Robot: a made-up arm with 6 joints.
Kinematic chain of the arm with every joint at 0, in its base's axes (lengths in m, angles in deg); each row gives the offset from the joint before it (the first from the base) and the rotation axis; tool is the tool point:
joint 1: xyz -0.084 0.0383 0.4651 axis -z
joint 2: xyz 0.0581 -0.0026 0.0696 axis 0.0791 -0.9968 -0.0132
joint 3: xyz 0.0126 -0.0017 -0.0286 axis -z
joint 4: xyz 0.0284 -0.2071 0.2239 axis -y
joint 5: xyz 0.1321 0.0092 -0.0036 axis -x
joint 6: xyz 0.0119 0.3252 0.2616 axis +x
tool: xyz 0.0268 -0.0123 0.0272
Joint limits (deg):
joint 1: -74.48..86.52
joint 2: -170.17..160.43
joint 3: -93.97..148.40
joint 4: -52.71..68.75
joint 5: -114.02..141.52
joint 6: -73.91..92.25
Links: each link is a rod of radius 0.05 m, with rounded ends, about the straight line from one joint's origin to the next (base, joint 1, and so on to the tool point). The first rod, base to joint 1, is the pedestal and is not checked.
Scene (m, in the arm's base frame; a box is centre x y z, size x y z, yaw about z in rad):
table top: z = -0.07
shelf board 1: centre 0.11 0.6 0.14 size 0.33 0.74 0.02 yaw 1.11
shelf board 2: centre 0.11 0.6 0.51 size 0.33 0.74 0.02 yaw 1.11
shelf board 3: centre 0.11 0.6 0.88 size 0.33 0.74 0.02 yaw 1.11
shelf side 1: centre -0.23 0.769 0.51 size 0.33 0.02 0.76 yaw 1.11
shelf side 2: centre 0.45 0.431 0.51 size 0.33 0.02 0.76 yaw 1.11
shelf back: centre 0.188 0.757 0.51 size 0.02 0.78 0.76 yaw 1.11
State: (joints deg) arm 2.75 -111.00 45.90 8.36 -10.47 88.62
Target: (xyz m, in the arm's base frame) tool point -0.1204 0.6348 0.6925
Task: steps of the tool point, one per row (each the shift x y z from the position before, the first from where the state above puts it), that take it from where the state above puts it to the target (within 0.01 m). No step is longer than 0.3 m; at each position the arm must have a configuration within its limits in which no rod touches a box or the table.
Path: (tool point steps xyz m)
1: 0.0706 -0.1157 0.2525
2: -0.0849 -0.0960 0.2597
3: -0.1951 -0.0046 0.2034
4: -0.2213 0.1112 0.1029
5: -0.1658 0.1959 -0.0148
6: -0.0651 0.2101 -0.1227
7: 0.0293 0.1477 -0.1988
8: 0.0392 0.0903 0.0388
9: 0.0115 0.0739 0.0089
10: 0.0130 0.0452 -0.0157
11: 0.0452 0.0096 -0.0320

